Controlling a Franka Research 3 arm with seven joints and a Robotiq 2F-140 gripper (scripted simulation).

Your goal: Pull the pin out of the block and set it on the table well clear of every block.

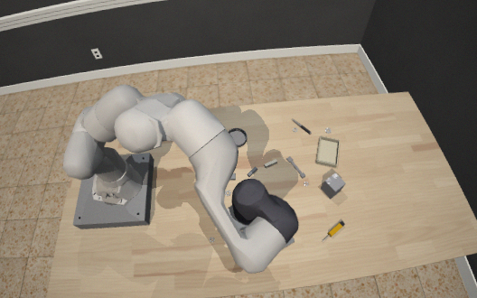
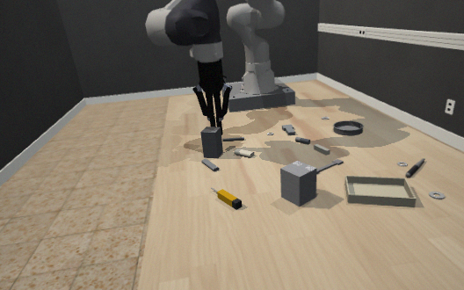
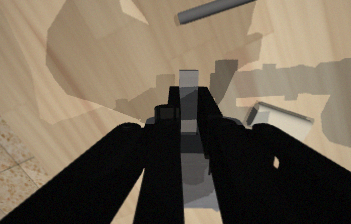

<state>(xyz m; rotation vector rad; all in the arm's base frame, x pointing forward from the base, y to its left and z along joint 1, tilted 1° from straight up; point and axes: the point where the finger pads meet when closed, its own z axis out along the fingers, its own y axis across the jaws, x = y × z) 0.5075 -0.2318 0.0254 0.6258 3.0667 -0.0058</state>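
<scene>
The dark grey block is 4 cm ahead of my hand, 3 cm below it and 2 cm to the right of it. The rest, counted from my hand: lighter grey block: 35 cm ahead, 19 cm to the left, 4 cm below; pale cylinder: 8 cm to the left, 8 cm below, 7 cm ahead; round dish: 47 cm to the left, 7 cm below, 3 cm behind.
</scene>
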